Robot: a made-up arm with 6 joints. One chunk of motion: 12 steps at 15 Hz.
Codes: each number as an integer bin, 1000 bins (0 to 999) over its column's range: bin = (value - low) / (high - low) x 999, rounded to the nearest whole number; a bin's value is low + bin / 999 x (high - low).
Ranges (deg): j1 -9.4..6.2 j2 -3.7..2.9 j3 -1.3..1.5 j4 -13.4..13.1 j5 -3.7..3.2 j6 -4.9..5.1
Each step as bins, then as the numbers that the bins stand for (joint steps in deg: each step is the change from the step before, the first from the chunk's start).
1 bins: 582 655 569 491 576 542
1 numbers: -0.312 0.627 0.295 -0.375 0.278 0.525
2 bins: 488 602 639 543 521 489
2 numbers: -1.780 0.277 0.491 1.004 -0.102 -0.005
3 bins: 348 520 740 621 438 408
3 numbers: -3.966 -0.265 0.774 3.073 -0.675 -0.816
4 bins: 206 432 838 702 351 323
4 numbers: -6.183 -0.846 1.049 5.222 -1.276 -1.667
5 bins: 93 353 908 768 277 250
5 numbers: -7.948 -1.368 1.245 6.972 -1.787 -2.397
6 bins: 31 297 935 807 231 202
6 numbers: -8.916 -1.738 1.321 8.007 -2.105 -2.878
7 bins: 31 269 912 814 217 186
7 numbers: -8.916 -1.923 1.256 8.193 -2.201 -3.038
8 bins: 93 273 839 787 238 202
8 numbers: -7.948 -1.896 1.052 7.476 -2.056 -2.878
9 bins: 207 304 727 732 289 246
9 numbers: -6.168 -1.692 0.738 6.017 -1.704 -2.438
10 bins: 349 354 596 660 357 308
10 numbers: -3.950 -1.361 0.370 4.108 -1.234 -1.817
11 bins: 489 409 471 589 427 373
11 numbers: -1.764 -0.998 0.020 2.224 -0.751 -1.166
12 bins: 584 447 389 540 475 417
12 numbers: -0.280 -0.747 -0.210 0.924 -0.419 -0.726
